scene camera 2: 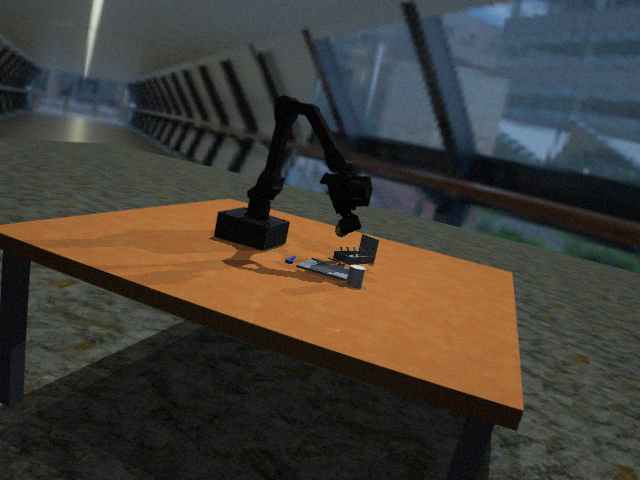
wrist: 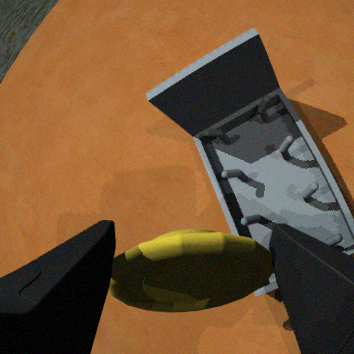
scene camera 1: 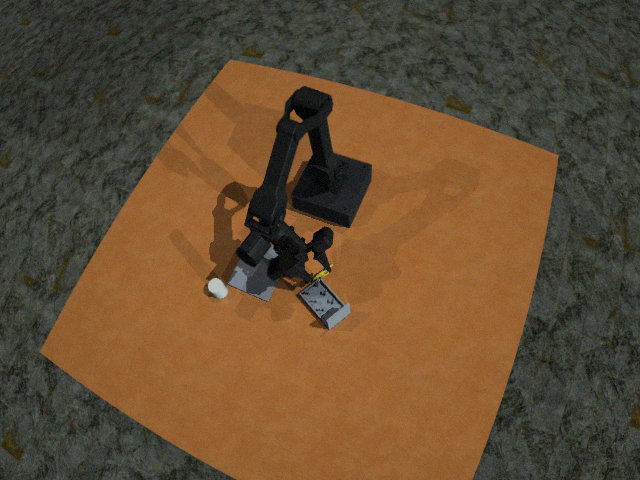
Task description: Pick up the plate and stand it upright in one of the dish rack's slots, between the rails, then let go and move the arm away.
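Note:
The yellow plate [scene camera 1: 323,272] [scene camera 2: 338,228] [wrist: 192,270] is held across its width between the two black fingers of my gripper [scene camera 1: 320,274] [scene camera 2: 341,226] [wrist: 194,235]. In the wrist view the plate looks like a narrow oval, steeply tilted to that camera. The grey dish rack [scene camera 1: 340,315] [scene camera 2: 369,249] [wrist: 215,85] stands on the table, with a tall panel at one end and two rows of short pegs. The plate is in the air by the rack's end away from that panel. In the wrist view the plate and the right finger hide part of the rack's near end.
A flat grey board [scene camera 1: 262,295] [scene camera 2: 309,265] lies beside the rack, partly under the arm in scene camera 1. A white cylindrical cup [scene camera 1: 217,288] [scene camera 2: 355,277] stands by the board. A small blue object [scene camera 2: 290,259] lies near the board's other end, towards the arm's base [scene camera 1: 330,191] [scene camera 2: 251,228].

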